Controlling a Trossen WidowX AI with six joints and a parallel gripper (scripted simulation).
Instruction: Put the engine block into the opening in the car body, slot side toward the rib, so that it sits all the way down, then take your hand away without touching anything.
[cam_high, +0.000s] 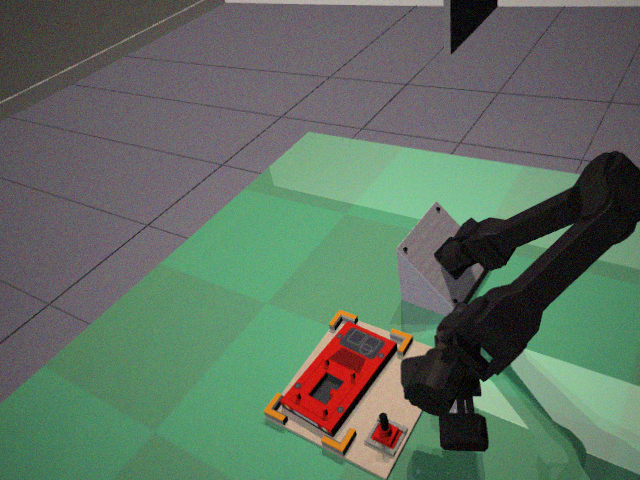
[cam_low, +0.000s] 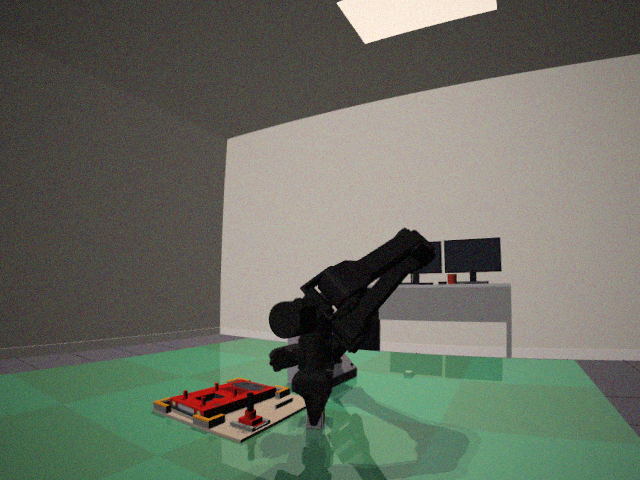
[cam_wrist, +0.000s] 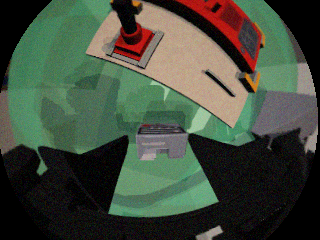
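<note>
Right now my gripper tip is 10 mm below the grey engine block.
</note>
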